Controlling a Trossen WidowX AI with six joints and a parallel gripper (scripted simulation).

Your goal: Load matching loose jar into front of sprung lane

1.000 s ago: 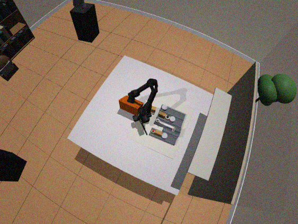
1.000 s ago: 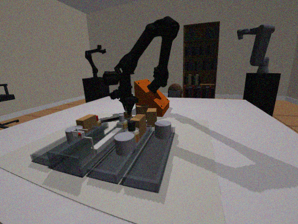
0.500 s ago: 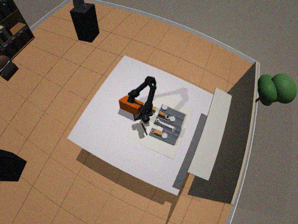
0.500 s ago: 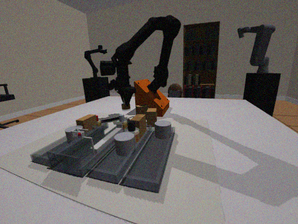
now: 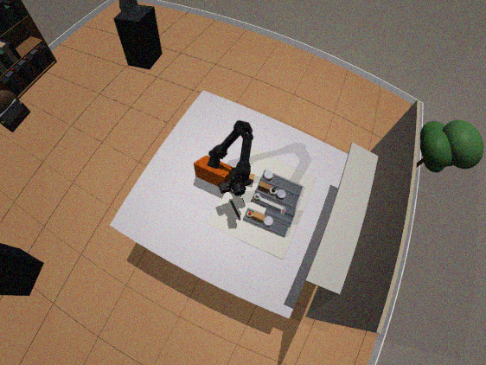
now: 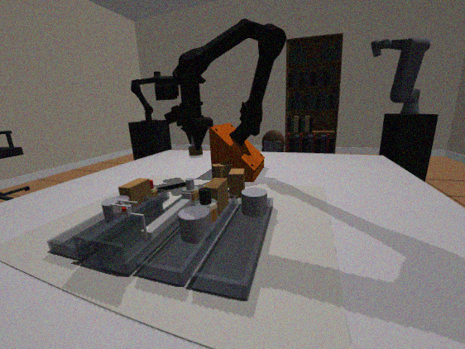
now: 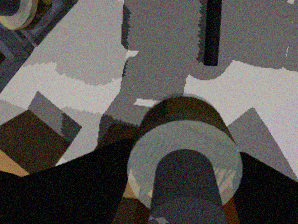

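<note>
Now: the black rod 50 mm ahead of my gripper tip, 90 mm to the right of it and 120 mm below it. The rest, counted from my gripper tip: white pusher bar: 260 mm ahead, 70 mm below.
</note>
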